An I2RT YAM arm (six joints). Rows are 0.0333 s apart.
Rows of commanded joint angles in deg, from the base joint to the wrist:
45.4, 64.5, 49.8, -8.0, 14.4, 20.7
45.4, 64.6, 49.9, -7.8, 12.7, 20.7
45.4, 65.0, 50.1, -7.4, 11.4, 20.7
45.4, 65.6, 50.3, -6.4, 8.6, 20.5
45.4, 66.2, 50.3, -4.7, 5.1, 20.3
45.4, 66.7, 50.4, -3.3, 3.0, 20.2
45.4, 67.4, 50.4, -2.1, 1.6, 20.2
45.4, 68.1, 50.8, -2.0, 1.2, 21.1
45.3, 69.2, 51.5, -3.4, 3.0, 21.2
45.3, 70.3, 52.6, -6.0, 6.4, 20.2
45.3, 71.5, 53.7, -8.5, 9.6, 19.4
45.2, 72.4, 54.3, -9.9, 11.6, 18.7
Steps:
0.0, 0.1, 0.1, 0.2, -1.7, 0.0
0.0, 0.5, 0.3, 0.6, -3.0, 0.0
0.0, 1.1, 0.5, 1.6, -5.8, -0.2
0.0, 1.7, 0.5, 3.3, -9.3, -0.4
0.0, 2.2, 0.6, 4.7, -11.4, -0.5
0.0, 2.9, 0.6, 5.9, -12.8, -0.5
0.0, 3.6, 1.0, 6.0, -13.2, 0.4
-0.1, 4.7, 1.7, 4.6, -11.4, 0.5
-0.1, 5.8, 2.8, 2.0, -8.0, -0.5
-0.1, 7.0, 3.9, -0.5, -4.8, -1.3
-0.2, 7.9, 4.5, -1.9, -2.8, -2.0

